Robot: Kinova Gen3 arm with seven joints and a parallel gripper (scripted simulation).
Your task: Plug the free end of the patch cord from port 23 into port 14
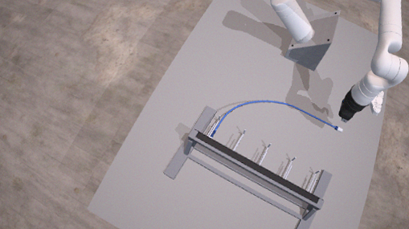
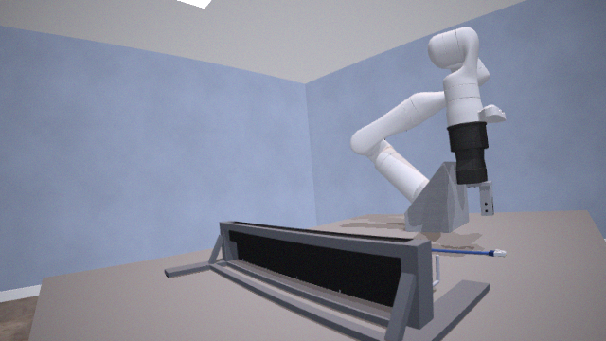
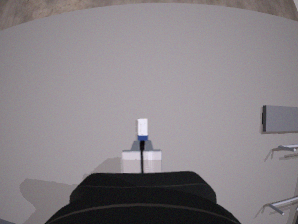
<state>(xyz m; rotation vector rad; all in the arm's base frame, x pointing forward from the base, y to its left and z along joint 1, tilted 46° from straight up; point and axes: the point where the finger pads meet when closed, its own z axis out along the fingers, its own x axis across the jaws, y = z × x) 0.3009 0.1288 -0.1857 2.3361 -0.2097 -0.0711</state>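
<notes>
Now: the plug 20 mm to the left of my hand and 90 mm below it.
</notes>
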